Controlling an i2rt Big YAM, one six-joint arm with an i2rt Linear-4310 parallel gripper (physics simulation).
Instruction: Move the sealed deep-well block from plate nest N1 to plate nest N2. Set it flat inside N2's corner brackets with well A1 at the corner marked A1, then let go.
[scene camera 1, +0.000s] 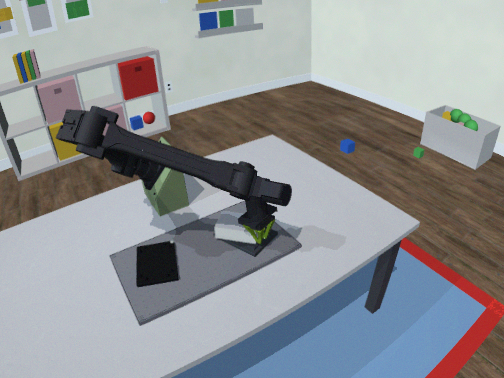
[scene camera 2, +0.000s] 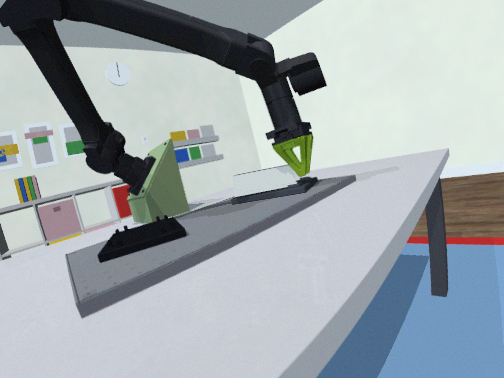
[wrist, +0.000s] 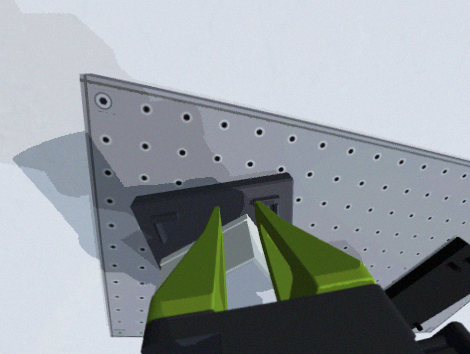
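Pixels of known places: gripper, between the fingertips: (scene camera 1: 261, 240) (scene camera 2: 304, 175) (wrist: 237, 210); arm's base, origin of its link: (scene camera 1: 155, 171) (scene camera 2: 143, 176).
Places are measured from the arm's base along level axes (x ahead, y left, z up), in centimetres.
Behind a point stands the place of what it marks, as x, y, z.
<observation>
The sealed deep-well block (scene camera 1: 230, 232) @[35.7, 13.7, -7.1] (scene camera 2: 262, 179) @[36.3, 14.4, -7.7] (wrist: 238, 242) @[39.7, 20.1, -8.1] is a white box. It lies askew and tilted on the dark plate nest N1 (scene camera 1: 259, 249) @[43.1, 19.4, -10.6] (scene camera 2: 273, 193) @[38.8, 14.3, -10.7] (wrist: 198, 198) @[40.9, 23.4, -10.4], not square inside its brackets. My gripper (scene camera 1: 259, 239) @[41.8, 20.9, -8.8] (scene camera 2: 303, 173) @[41.8, 20.9, -8.8] (wrist: 237, 210) @[41.8, 20.9, -8.8] is down at the block's right end, over the nest's corner. Its green fingers stand narrow, with a corner of the block showing below the gap, and they do not clamp the block's sides. The empty black nest N2 (scene camera 1: 157, 263) @[34.8, -9.7, -10.4] (scene camera 2: 142, 236) @[38.3, -10.9, -10.4] lies at the left end of the board, with a small white mark at its far right corner.
Both nests sit on a grey perforated board (scene camera 1: 213, 279) @[46.9, 3.2, -11.6] (scene camera 2: 213, 232) @[46.3, -3.3, -11.6] (wrist: 339, 175) @[45.4, 12.9, -11.6] on the white table (scene camera 1: 325, 210) @[35.0, 49.3, -12.9]. The arm's green wedge base (scene camera 1: 169, 193) @[8.7, 2.2, -5.1] (scene camera 2: 161, 184) @[8.7, 2.3, -3.6] stands behind the board. Shelves and small cubes are on the floor beyond.
</observation>
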